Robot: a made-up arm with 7 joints. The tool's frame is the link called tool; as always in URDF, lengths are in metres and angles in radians.
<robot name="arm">
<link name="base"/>
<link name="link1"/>
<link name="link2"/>
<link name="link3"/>
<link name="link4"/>
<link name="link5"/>
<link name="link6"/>
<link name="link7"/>
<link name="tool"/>
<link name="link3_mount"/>
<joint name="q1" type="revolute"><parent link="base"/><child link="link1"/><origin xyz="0.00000 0.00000 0.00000" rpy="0.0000 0.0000 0.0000"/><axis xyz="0 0.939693 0.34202"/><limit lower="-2.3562" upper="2.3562"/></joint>
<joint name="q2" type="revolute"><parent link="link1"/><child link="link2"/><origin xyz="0.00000 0.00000 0.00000" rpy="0.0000 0.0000 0.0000"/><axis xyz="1 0 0"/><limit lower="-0.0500" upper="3.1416"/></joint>
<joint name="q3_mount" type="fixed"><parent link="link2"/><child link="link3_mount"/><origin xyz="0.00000 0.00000 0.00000" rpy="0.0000 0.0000 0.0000"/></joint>
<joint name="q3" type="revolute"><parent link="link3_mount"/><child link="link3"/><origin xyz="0.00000 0.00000 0.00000" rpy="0.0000 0.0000 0.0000"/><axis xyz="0 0 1"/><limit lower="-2.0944" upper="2.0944"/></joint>
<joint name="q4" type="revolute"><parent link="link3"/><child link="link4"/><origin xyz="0.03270 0.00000 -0.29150" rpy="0.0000 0.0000 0.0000"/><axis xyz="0 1 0"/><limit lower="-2.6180" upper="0.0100"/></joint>
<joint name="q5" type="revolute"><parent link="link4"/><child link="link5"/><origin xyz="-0.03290 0.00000 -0.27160" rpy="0.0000 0.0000 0.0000"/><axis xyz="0 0 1"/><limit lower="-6.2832" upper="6.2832"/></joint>
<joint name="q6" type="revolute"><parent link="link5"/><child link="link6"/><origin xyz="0.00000 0.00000 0.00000" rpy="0.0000 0.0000 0.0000"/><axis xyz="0 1 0"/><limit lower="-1.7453" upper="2.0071"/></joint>
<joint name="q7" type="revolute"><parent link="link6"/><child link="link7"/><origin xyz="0.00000 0.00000 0.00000" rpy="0.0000 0.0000 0.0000"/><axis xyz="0 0 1"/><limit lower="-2.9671" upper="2.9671"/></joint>
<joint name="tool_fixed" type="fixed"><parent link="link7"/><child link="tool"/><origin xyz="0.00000 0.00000 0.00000" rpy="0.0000 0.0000 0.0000"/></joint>
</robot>
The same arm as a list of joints. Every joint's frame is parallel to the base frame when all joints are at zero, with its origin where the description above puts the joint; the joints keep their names.
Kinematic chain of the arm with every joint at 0, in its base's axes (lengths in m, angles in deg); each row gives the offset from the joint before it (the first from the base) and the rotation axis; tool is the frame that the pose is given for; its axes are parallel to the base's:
q1: xyz 0.0000 0.0000 0.0000 axis 0 0.9397 0.342
q2: xyz 0.0000 0.0000 0.0000 axis +x
q3: xyz 0.0000 0.0000 0.0000 axis +z
q4: xyz 0.0327 0.0000 -0.2915 axis +y
q5: xyz -0.0329 0.0000 -0.2716 axis +z
q6: xyz 0.0000 0.0000 0.0000 axis +y
q7: xyz 0.0000 0.0000 0.0000 axis +z
tool: xyz 0.0000 0.0000 0.0000
Joint limits (deg, base to tool): -135.00..135.00 -2.86..180.00 -120.00..120.00 -150.00..0.57 -360.00..360.00 -100.00..115.00 -170.00..170.00

